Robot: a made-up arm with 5 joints.
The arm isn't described. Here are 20 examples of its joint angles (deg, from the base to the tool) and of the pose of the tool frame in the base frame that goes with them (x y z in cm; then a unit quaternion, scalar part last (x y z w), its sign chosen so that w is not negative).
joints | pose
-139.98 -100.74 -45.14 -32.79 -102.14 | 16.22 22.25 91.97 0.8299 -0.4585 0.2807 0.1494
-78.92 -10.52 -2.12 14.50 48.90 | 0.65 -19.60 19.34 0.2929 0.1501 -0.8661 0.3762
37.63 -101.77 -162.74 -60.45 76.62 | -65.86 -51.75 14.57 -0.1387 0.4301 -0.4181 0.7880
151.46 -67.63 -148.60 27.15 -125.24 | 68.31 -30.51 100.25 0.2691 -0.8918 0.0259 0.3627
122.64 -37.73 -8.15 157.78 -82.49 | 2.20 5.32 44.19 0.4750 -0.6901 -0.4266 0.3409
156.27 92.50 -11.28 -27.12 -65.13 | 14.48 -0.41 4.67 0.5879 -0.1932 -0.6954 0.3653
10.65 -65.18 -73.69 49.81 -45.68 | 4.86 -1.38 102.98 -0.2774 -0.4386 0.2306 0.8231
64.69 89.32 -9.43 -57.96 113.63 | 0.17 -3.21 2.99 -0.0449 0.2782 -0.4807 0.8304
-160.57 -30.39 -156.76 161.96 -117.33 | 13.38 11.80 105.49 -0.0217 0.4378 -0.4226 0.7933
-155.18 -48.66 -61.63 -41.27 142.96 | -13.37 -0.23 106.13 -0.0210 -0.9847 -0.1385 0.1041
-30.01 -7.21 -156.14 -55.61 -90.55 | -13.37 3.37 127.43 0.7050 0.5675 0.4066 0.1250
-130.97 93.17 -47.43 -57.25 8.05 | -15.63 -10.84 -16.57 0.2183 0.0569 -0.9239 0.3092
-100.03 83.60 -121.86 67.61 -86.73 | -17.51 -65.54 -6.36 0.2816 0.3020 -0.0627 0.9086
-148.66 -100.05 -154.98 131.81 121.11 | 61.60 43.35 54.88 0.0594 0.9263 0.3676 0.0566
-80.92 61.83 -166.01 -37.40 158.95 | 7.27 -74.25 88.85 0.6816 -0.7256 -0.0692 0.0642
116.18 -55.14 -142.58 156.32 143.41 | 17.28 -27.25 97.62 0.3241 0.5139 -0.1586 0.7783
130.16 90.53 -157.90 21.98 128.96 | -60.53 77.38 21.71 0.2745 0.5390 0.0667 0.7935
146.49 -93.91 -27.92 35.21 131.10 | -8.08 10.36 78.70 0.3809 0.7372 0.2053 0.5190
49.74 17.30 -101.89 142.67 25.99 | 33.50 38.00 63.26 -0.3494 0.6256 0.0395 0.6964
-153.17 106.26 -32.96 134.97 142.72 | 4.49 8.33 21.39 -0.0058 -0.9846 -0.1370 0.1080
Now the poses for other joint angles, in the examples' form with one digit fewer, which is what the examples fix.
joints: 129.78 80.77 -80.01 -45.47 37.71
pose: -36.6 48.6 -8.5 0.151 0.185 0.726 0.645
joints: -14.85 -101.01 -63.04 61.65 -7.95
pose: -21.5 3.7 90.2 -0.100 -0.530 -0.105 0.836
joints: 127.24 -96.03 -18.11 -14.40 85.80
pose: -2.3 7.8 80.1 0.761 0.407 0.404 0.303
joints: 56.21 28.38 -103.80 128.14 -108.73
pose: 35.3 47.0 51.6 -0.113 0.428 0.897 0.017
